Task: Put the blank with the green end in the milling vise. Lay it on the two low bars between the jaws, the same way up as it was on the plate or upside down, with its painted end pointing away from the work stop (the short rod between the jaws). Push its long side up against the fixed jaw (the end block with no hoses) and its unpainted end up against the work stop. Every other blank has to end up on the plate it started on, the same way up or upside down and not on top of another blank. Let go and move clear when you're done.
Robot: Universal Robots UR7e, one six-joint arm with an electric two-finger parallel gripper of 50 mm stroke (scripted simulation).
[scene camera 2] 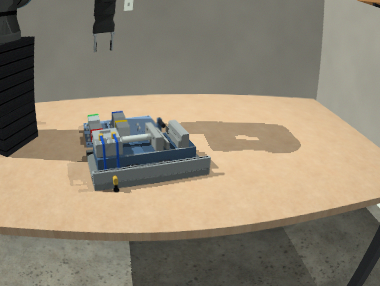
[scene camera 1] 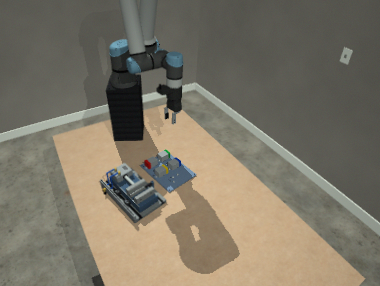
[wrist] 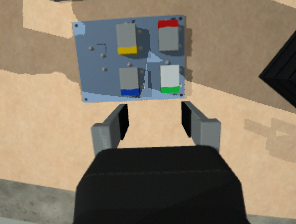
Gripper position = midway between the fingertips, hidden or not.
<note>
In view: my gripper (scene camera 2: 103,50) and a blue plate (scene camera 1: 170,181).
My gripper also shows in the wrist view (wrist: 154,113).
</note>
